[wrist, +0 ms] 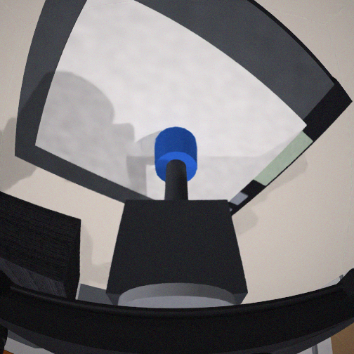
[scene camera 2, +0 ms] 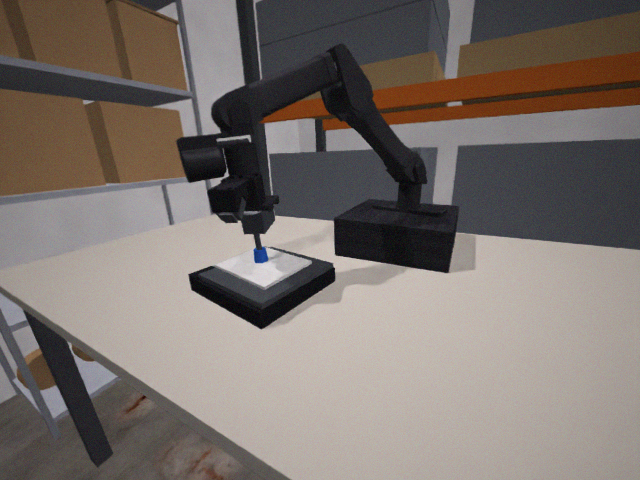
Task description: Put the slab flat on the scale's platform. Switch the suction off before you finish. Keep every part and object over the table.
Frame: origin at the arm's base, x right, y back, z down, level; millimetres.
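Seen in the pictures: end effector, tool point: (scene camera 2: 262, 263); arm's base, origin of the base link: (scene camera 2: 407, 210).
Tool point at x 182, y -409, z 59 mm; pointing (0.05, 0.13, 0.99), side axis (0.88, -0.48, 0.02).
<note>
Pixels of each thing's top centre, then the offset from my tool point to it. "*": a spot on its surface instead.
- white square slab, middle of its top: (scene camera 2: 262, 261) dx -13, dy -9, dz -12 mm
- scale's dark grey platform, surface spot: (scene camera 2: 232, 283) * dx -21, dy -94, dz +0 mm
The white square slab (scene camera 2: 276, 269) (wrist: 150, 65) lies level over the scale's dark grey platform (scene camera 2: 232, 283) (wrist: 295, 65), on it or very slightly above; I cannot tell which. It is off centre, toward the platform's back, with its edge alongside the scale's greenish display (wrist: 284, 159). Bare platform shows along the front in the scene view. My blue suction cup (scene camera 2: 261, 259) (wrist: 176, 137) is upright against the slab's top face, off the slab's middle, and holds it. The slab's underside is hidden.
The black base block (scene camera 2: 395, 237) (wrist: 40, 245) of the arm stands behind and to the right of the scale in the scene view. The table's edge (scene camera 2: 155, 397) runs along the left front. Shelves with boxes (scene camera 2: 144, 144) stand beyond the table.
</note>
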